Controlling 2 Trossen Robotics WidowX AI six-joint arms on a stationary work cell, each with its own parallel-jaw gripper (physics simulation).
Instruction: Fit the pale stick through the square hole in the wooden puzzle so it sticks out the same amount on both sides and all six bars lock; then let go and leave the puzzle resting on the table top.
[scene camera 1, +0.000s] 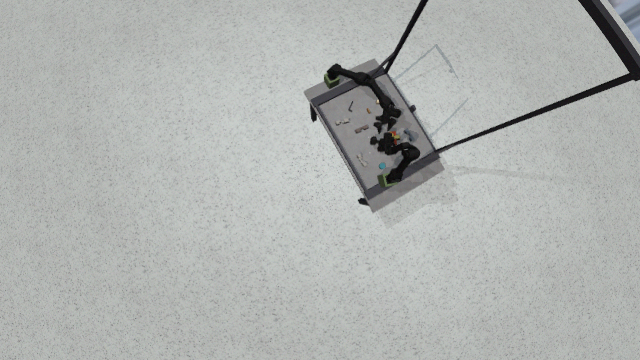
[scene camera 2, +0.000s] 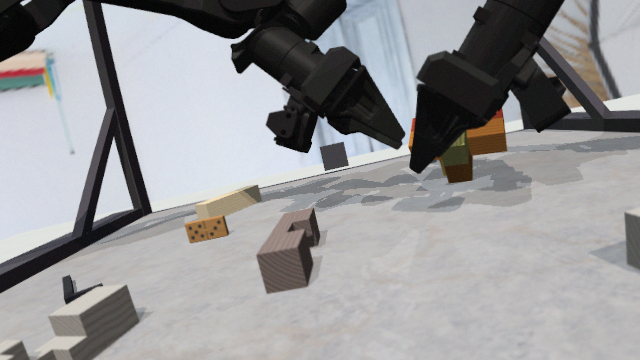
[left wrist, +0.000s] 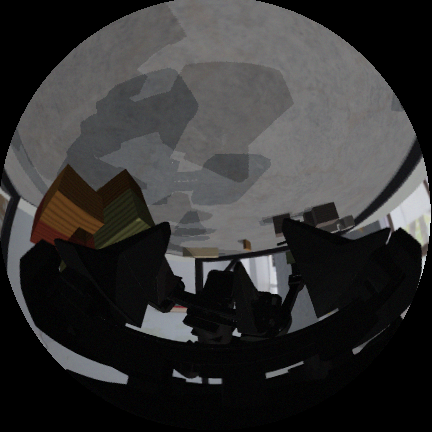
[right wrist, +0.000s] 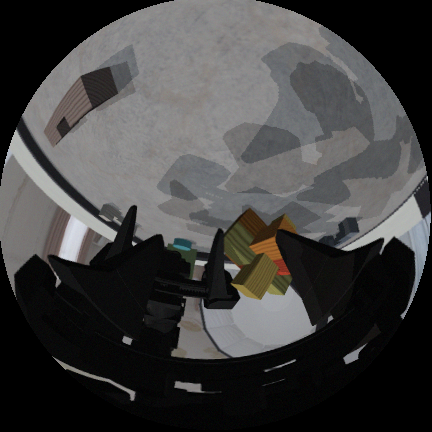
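Seen in the pictures: left gripper, between the fingertips: (scene camera 1: 378, 136) (scene camera 2: 425, 162) (left wrist: 227, 225) (right wrist: 176, 217); right gripper, between the fingertips: (scene camera 1: 383, 132) (scene camera 2: 401, 143) (left wrist: 188, 257) (right wrist: 220, 238); left arm's base, origin of its link: (scene camera 1: 390, 179); right arm's base, origin of its link: (scene camera 1: 332, 76).
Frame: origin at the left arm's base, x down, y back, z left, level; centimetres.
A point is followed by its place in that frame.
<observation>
The wooden puzzle, an interlocked cluster of orange, red, olive and yellow bars (scene camera 1: 395, 136) (scene camera 2: 489, 137) {x 7.0, y -29.3, z -10.0 cm} (left wrist: 72, 215) {x 6.2, y -29.4, z -10.5 cm} (right wrist: 270, 242) {x 6.2, y -37.7, z -11.6 cm}, stands at the table's far side. In scene camera 2 the left gripper partly covers it. A pale bar with a slanted end (scene camera 2: 227, 201) {x 9.7, y -66.8, z -13.6 cm} (left wrist: 200, 252) {x 10.0, y -66.4, z -15.0 cm} lies apart on the table; I cannot tell whether it is the task's stick. My left gripper (left wrist: 227, 225) {x 7.5, y -36.5, z -2.6 cm} (right wrist: 176, 217) {x 7.5, y -36.5, z -2.6 cm} is open and empty, low beside the puzzle, which shows behind its left-hand finger in the left wrist view. My right gripper is open and empty above the table, tips toward the puzzle. The square hole is hidden.
A domino (scene camera 2: 206, 229) {x 10.4, y -61.9, z -0.4 cm} lies by the pale bar. A brown notched block (scene camera 2: 284, 255) {x 9.2, y -45.1, z 14.5 cm} (right wrist: 75, 102) and a grey notched block (scene camera 2: 100, 312) {x 9.5, y -55.0, z 21.2 cm} lie nearer scene camera 2. A teal disc (scene camera 1: 382, 165) {x 9.8, y -12.6, z -0.8 cm} (right wrist: 182, 244) {x 10.1, y -14.5, z -1.2 cm} and a dark blue-grey object (right wrist: 348, 228) {x 9.6, y -38.8, z -27.9 cm} are farther off.
</observation>
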